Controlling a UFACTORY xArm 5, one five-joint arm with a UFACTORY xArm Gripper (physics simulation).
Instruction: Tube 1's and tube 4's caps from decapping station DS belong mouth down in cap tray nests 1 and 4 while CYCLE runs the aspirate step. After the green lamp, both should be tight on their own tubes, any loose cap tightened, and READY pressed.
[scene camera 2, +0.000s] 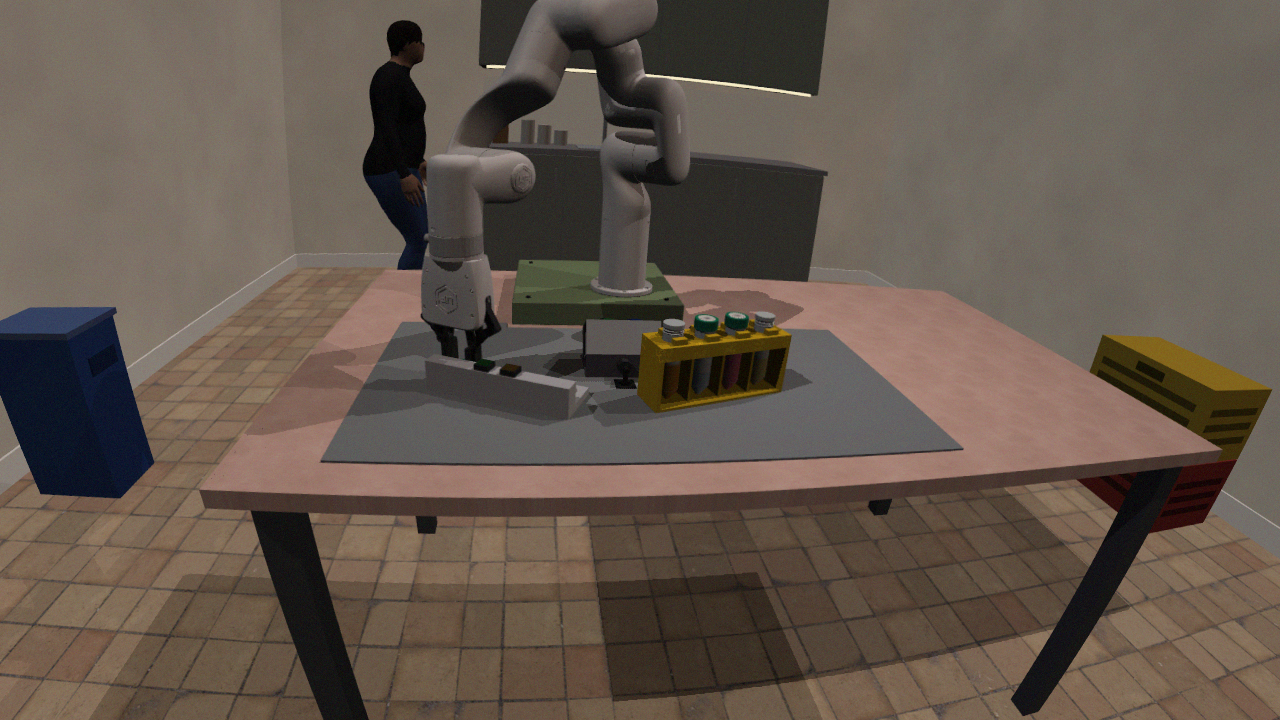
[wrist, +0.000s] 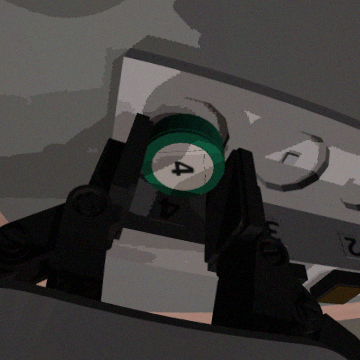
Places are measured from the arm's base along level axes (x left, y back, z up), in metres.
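Pixels of known places: gripper, fingertip midpoint: (wrist: 182, 157); arm's base, origin of the base link: (scene camera 2: 621, 288).
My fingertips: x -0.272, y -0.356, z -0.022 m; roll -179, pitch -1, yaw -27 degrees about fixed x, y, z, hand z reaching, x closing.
Ahead of a thing's pixels: the offset from my fingertips to its top centre. "spot": to the spot under its first point. Level surfaces: height alone.
My gripper (scene camera 2: 459, 354) (wrist: 182, 157) is shut on the green cap marked 4 @[dx +0.000, dy +0.000, dz +0.007 m] (wrist: 182, 167), at nest 4 of the light grey cap tray @[dx +0.069, dy -0.037, dz +0.033 m] (scene camera 2: 501, 386) (wrist: 140, 75). The cap's numbered white top faces up, so its mouth is down; its lower edge is partly hidden. Nest 3 @[spot: dx +0.068, dy -0.018, dz -0.013 m] (wrist: 324, 162) beside it is empty. Nest 1 does not show in the wrist view. In the scene view, a yellow rack @[spot: dx +0.268, dy -0.075, dz +0.015 m] (scene camera 2: 650, 383) holds tubes: the two middle ones carry green caps @[dx +0.346, dy -0.042, dz +0.101 m] (scene camera 2: 706, 323) @[dx +0.395, dy -0.026, dz +0.101 m] (scene camera 2: 736, 320), and the end ones show pale tops @[spot: dx +0.293, dy -0.073, dz +0.095 m] (scene camera 2: 673, 328) @[spot: dx +0.439, dy -0.024, dz +0.096 m] (scene camera 2: 764, 319) without green caps.
Green @[dx +0.040, dy -0.055, dz +0.033 m] (scene camera 2: 484, 365) and amber @[dx +0.077, dy -0.070, dz +0.033 m] (scene camera 2: 510, 369) buttons sit behind the tray's front wall. A grey box @[dx +0.241, dy +0.062, dz +0.064 m] (scene camera 2: 613, 344) and a small black fixture @[spot: dx +0.241, dy -0.008, dz -0.006 m] (scene camera 2: 624, 376) stand between tray and rack. The green arm base (scene camera 2: 554, 291) is behind the grey mat @[dz -0.020 m] (scene camera 2: 572, 443). A person (scene camera 2: 397, 116) stands beyond the table.
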